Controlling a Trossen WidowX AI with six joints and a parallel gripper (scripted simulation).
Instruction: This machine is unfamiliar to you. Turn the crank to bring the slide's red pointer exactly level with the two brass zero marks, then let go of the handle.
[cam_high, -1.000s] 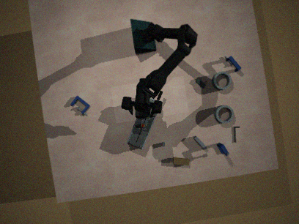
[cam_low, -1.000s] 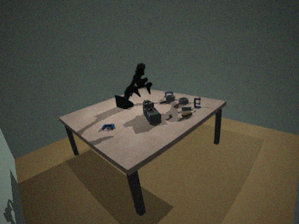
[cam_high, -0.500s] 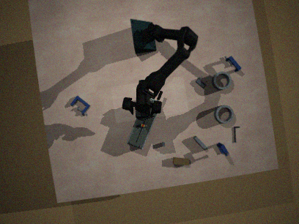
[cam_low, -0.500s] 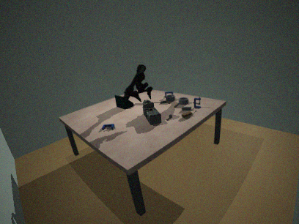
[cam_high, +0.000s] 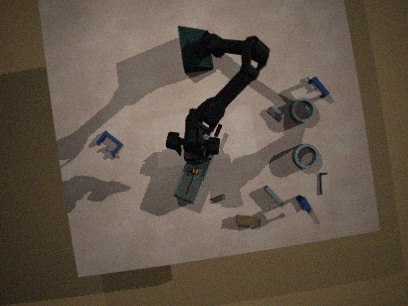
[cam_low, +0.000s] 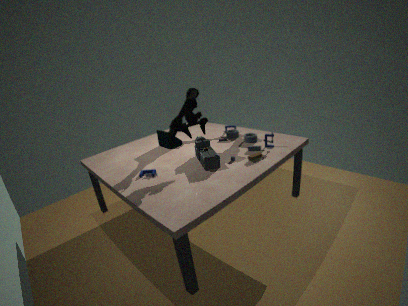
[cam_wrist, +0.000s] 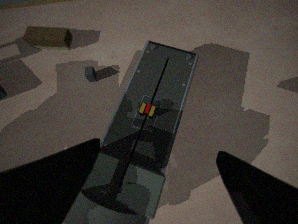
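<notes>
Right now the dark handle is 9 cm behind my gripper tip, 11 cm to the left of it and 8 cm below it. Also, from my gripper tip: small grey cube (18 cm ahead, 10 cm to the left, 14 cm below); then red pointer (6 cm ahead, 7 cm below); then brown block (29 cm ahead, 19 cm to the left, 14 cm below).
</notes>
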